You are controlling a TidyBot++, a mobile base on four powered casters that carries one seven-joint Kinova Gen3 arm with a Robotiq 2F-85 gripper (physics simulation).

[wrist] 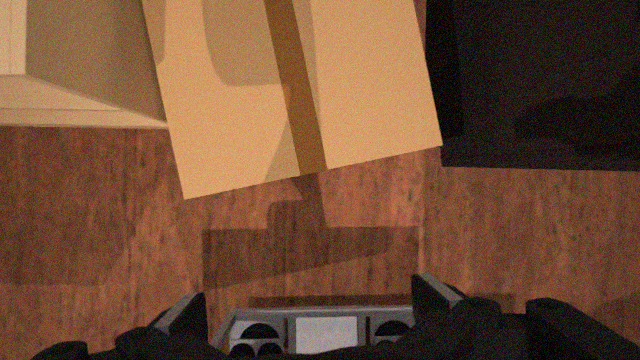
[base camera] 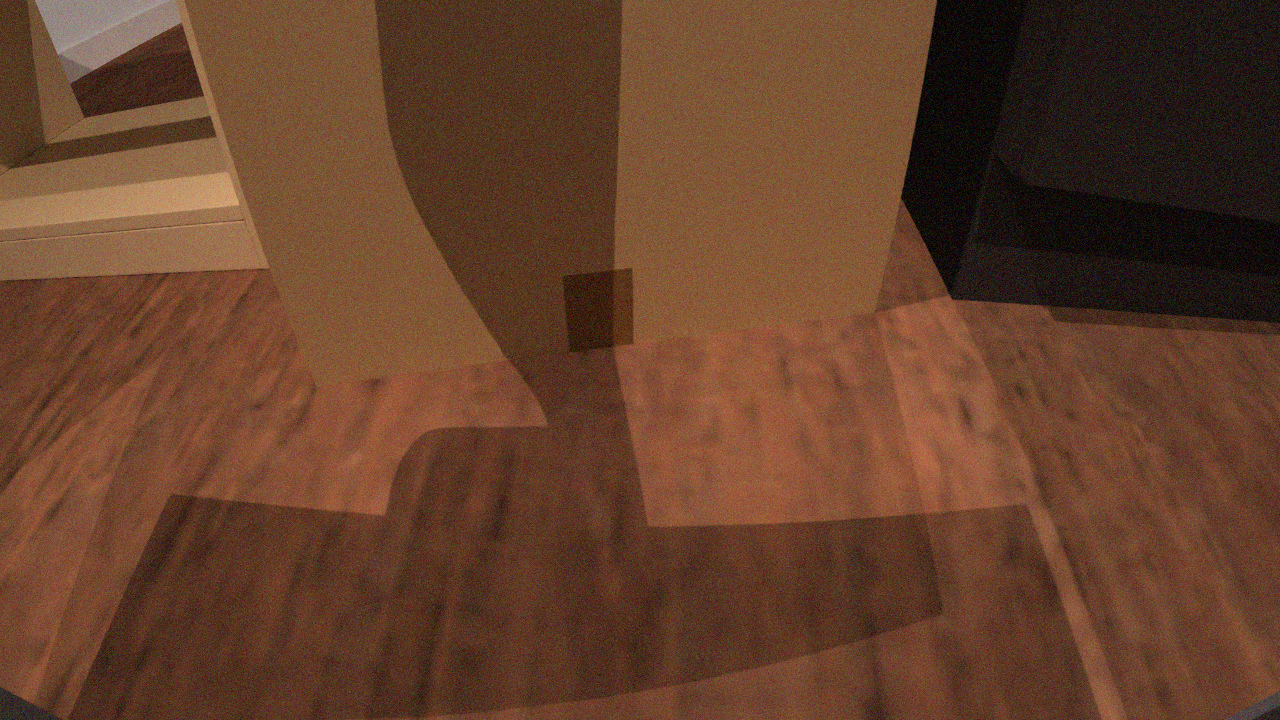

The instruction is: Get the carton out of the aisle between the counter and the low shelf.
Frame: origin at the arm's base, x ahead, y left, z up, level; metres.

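Seen in the pictures: gripper, fingertip midpoint: (wrist: 310, 306).
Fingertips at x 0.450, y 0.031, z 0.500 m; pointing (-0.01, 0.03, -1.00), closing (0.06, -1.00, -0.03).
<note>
Offsets run from my fingertips to a thing's middle. "spot": to the spot under its first point. Level surfaces: height alone.
A tall tan carton @(dz -0.693, dx +0.279, dy +0.041 m) (base camera: 760, 179) (wrist: 370, 80) stands upright on the floor, turned a little, between the light wooden low shelf @(spot: dz -0.856, dx +0.182, dy +0.540 m) (base camera: 125, 246) (wrist: 75, 117) on the left and the black counter (base camera: 1118, 282) (wrist: 530, 75) on the right. A darker tape strip runs along its top in the wrist view, and a tape patch shows low on its front face in the base view. A narrow strip of floor shows between its base and the counter; its left side overlaps the shelf in view. My gripper (wrist: 310, 306) is open and empty, on the near side of the carton and apart from it.
The wooden floor @(dz -0.896 m) (base camera: 760, 429) (wrist: 525, 225) stretches in front of the carton, with the robot's shadow on it and on the carton's front. A pale wall (base camera: 116, 26) shows through the shelf's opening at the far left. The carton's far end is out of view.
</note>
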